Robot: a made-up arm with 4 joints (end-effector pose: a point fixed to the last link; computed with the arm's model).
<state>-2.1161 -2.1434 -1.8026 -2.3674</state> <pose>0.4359 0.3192 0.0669 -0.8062 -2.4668 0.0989</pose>
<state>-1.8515 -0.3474 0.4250 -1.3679</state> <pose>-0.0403 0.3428 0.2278 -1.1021 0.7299 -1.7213</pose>
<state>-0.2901 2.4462 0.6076 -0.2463</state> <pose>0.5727 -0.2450 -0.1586 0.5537 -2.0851 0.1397</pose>
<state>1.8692 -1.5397 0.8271 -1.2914</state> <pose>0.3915 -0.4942 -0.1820 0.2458 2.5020 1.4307</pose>
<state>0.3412 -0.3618 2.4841 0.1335</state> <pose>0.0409 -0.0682 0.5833 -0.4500 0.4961 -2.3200</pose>
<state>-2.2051 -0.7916 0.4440 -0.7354</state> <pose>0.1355 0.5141 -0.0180 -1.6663 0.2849 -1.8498</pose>
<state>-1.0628 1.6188 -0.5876 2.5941</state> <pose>0.3276 -0.4831 0.2039 -0.9432 1.5005 -1.6498</pose>
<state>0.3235 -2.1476 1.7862 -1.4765</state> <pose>0.6485 -0.1934 0.5918 0.8166 -2.1184 1.8491</pose>
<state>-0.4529 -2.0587 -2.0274 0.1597</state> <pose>0.6314 0.0191 0.3435 1.6451 1.2343 0.6660</pose>
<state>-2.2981 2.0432 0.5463 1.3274</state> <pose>0.4560 -0.3591 0.5384 0.4258 -1.9048 2.3556</pose>
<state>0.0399 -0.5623 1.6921 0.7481</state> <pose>0.0405 0.0821 0.6848 -0.9986 -0.1119 -1.3410</pose>
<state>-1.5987 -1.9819 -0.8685 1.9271</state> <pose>0.6073 0.4620 0.4545 -0.7793 -0.1970 -0.2630</pose>
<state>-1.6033 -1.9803 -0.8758 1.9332</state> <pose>0.6053 0.4625 0.4528 -0.7775 -0.2058 -0.2604</pose>
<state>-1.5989 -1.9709 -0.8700 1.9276</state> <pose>0.6032 0.4647 0.4544 -0.7769 -0.2018 -0.2526</pose>
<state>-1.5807 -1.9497 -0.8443 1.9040</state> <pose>0.6009 0.4696 0.4608 -0.7780 -0.1788 -0.2374</pose>
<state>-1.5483 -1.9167 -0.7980 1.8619</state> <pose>0.5978 0.4768 0.4724 -0.7822 -0.1379 -0.2153</pose>
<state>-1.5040 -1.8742 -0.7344 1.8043</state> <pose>0.5928 0.4853 0.4884 -0.7906 -0.0848 -0.1889</pose>
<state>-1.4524 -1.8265 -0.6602 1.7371</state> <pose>0.5855 0.4936 0.5072 -0.8035 -0.0277 -0.1622</pose>
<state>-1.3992 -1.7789 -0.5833 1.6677</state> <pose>0.5762 0.5004 0.5268 -0.8201 0.0259 -0.1394</pose>
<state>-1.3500 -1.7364 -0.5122 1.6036</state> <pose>0.5663 0.5047 0.5450 -0.8378 0.0710 -0.1231</pose>
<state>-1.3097 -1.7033 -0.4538 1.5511</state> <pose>0.5576 0.5066 0.5599 -0.8537 0.1053 -0.1139</pose>
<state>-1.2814 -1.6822 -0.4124 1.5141</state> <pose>0.5519 0.5069 0.5702 -0.8657 0.1292 -0.1108</pose>
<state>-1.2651 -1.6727 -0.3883 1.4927</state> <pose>0.5498 0.5063 0.5759 -0.8730 0.1443 -0.1116</pose>
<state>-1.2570 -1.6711 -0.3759 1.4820</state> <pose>0.5504 0.5054 0.5785 -0.8769 0.1539 -0.1146</pose>
